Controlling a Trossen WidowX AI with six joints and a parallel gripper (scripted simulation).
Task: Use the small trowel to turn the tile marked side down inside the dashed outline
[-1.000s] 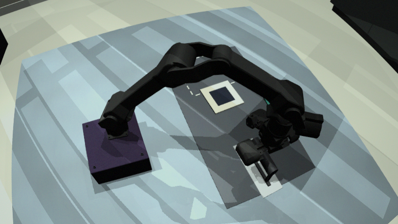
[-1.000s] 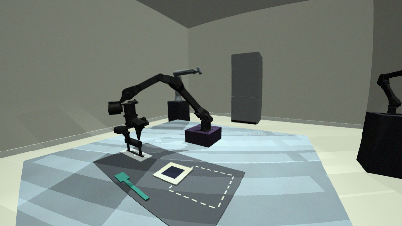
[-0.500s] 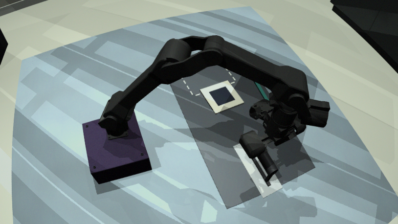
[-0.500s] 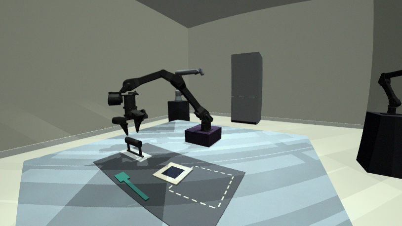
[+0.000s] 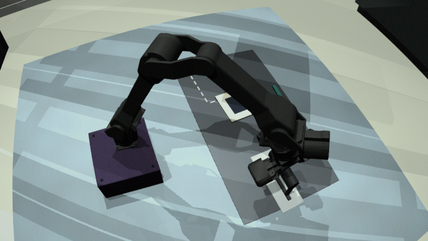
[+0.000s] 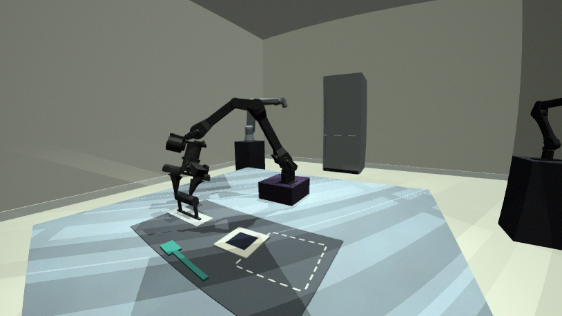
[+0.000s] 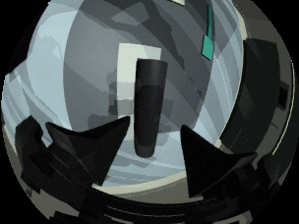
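Now: the trowel 10 mm behind my gripper tip, 30 mm to the left of it and 50 mm below it. From my gripper tip the other things lie so: teal tool (140 mm ahead, 230 mm to the left, 80 mm below); tile (20 mm behind, 300 mm to the left, 80 mm below).
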